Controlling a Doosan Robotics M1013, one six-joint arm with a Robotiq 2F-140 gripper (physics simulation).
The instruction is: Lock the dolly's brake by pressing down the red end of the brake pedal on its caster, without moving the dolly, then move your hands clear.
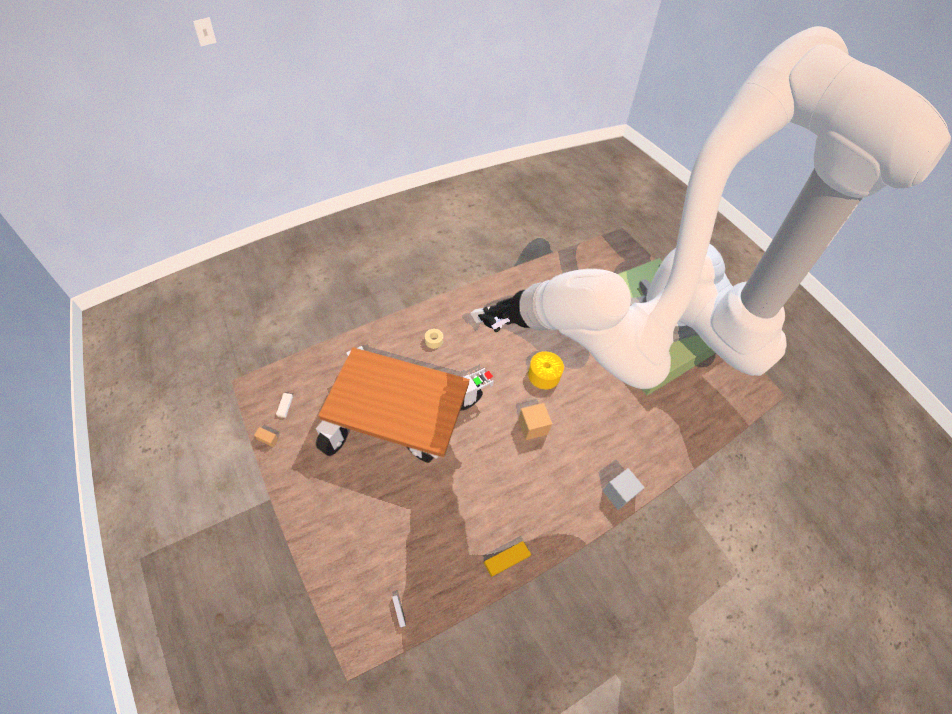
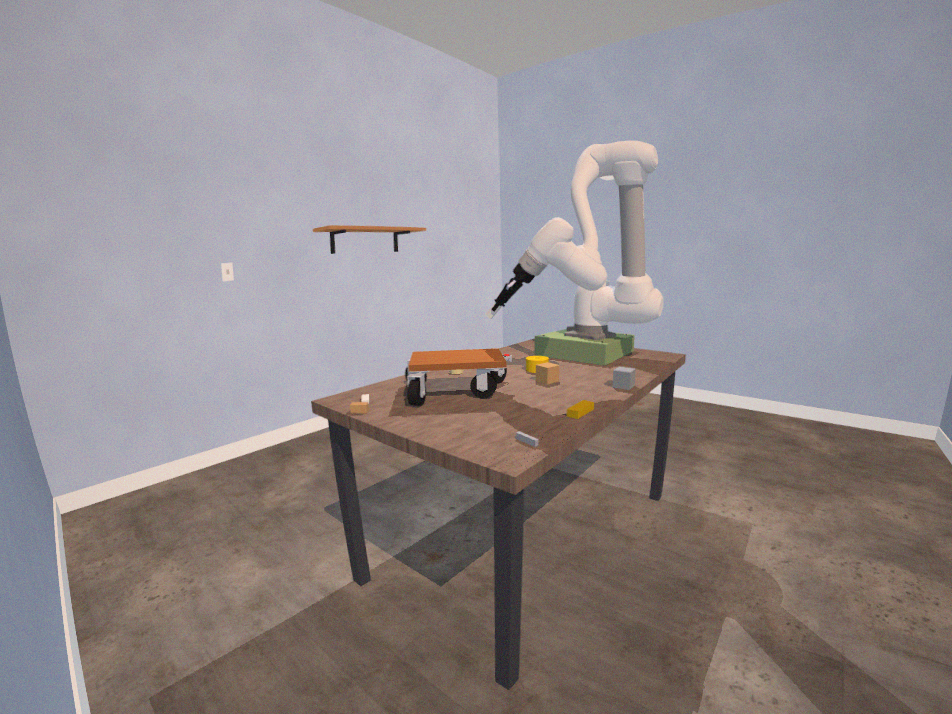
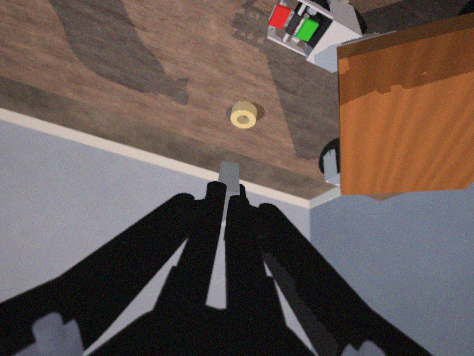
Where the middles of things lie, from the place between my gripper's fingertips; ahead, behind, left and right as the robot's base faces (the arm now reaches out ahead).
Labels:
I see the dolly point(image 1: 414, 406) 22 cm ahead of my hand, 16 cm below it and 6 cm to the left of it. The rest, counted from my hand: yellow cylinder point(image 1: 546, 368) 20 cm below, 18 cm behind, 9 cm to the left; then grey cube point(image 1: 623, 488) 46 cm to the left, 20 cm behind, 19 cm below; then orange cube point(image 1: 534, 421) 22 cm to the left, 20 cm below, 8 cm behind.

